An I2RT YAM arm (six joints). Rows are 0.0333 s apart.
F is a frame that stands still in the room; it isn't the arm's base.
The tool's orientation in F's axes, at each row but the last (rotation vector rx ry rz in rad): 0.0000, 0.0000, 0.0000; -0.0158, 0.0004, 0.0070; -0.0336, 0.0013, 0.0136; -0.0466, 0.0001, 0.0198
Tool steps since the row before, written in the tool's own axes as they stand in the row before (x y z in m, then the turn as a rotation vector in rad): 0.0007, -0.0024, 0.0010, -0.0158, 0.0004, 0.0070; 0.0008, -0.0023, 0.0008, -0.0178, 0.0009, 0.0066; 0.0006, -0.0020, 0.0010, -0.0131, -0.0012, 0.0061; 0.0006, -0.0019, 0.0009, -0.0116, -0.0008, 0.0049
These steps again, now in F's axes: 0.0007, -0.0024, 0.0010, -0.0158, 0.0004, 0.0070; 0.0008, -0.0023, 0.0008, -0.0178, 0.0009, 0.0066; 0.0006, -0.0020, 0.0011, -0.0131, -0.0012, 0.0062; 0.0006, -0.0018, 0.0010, -0.0116, -0.0008, 0.0049
